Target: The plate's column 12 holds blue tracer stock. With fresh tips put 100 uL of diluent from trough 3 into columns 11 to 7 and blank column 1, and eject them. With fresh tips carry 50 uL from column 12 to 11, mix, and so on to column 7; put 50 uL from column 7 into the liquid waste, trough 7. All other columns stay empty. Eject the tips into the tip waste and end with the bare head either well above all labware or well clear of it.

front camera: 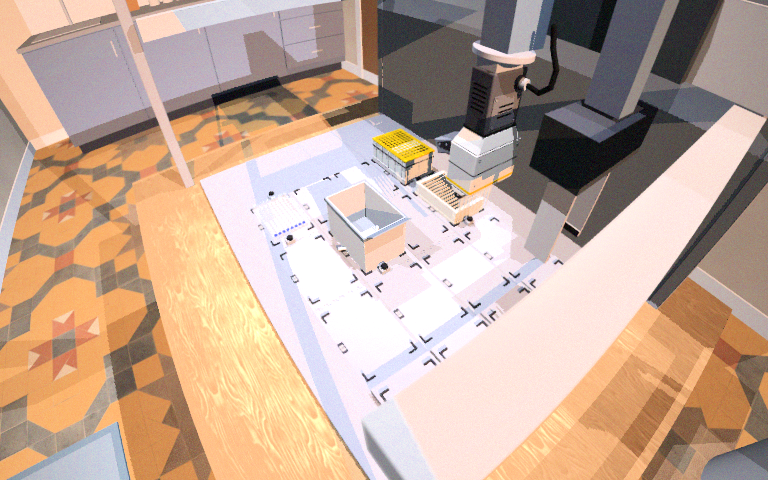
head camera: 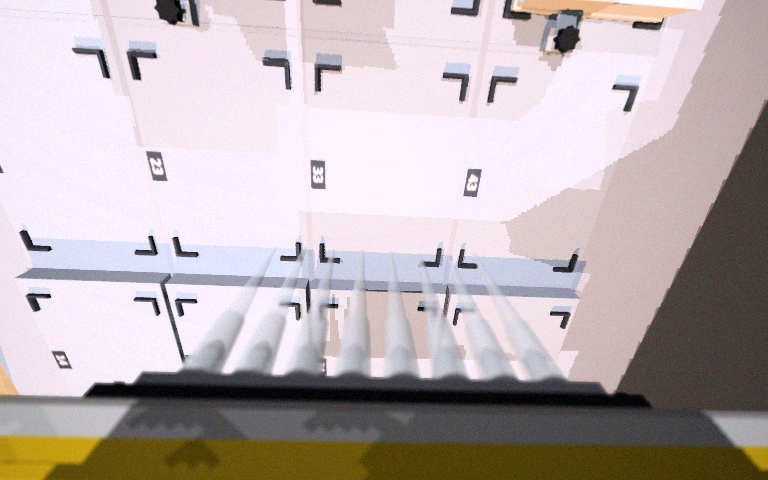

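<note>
The pipetting head [front camera: 481,155] hangs high over the deck, overlapping the trough block [front camera: 461,212] [head camera: 608,11] in the front view. In the head view, eight pale tapered tips [head camera: 353,339] hang from it over deck slots on the near side of the troughs. Their contents cannot be told. The plate [front camera: 277,210] stands at the left; a blue row, column 12, shows at its near edge. Other wells look pale. The yellow tip rack [front camera: 402,145] stands at the back. The tip waste bin [front camera: 385,247] stands mid-deck. The parked plate gripper [front camera: 557,240] is open, its paddles apart with nothing between them.
Deck slots carry dark corner brackets and labels such as 23 [head camera: 156,165], 33 [head camera: 317,174] and 43 [head camera: 472,182]. Black knobs [front camera: 383,266] [head camera: 566,39] stand beside labware. A pale beam [front camera: 577,271] crosses the near right of the front view.
</note>
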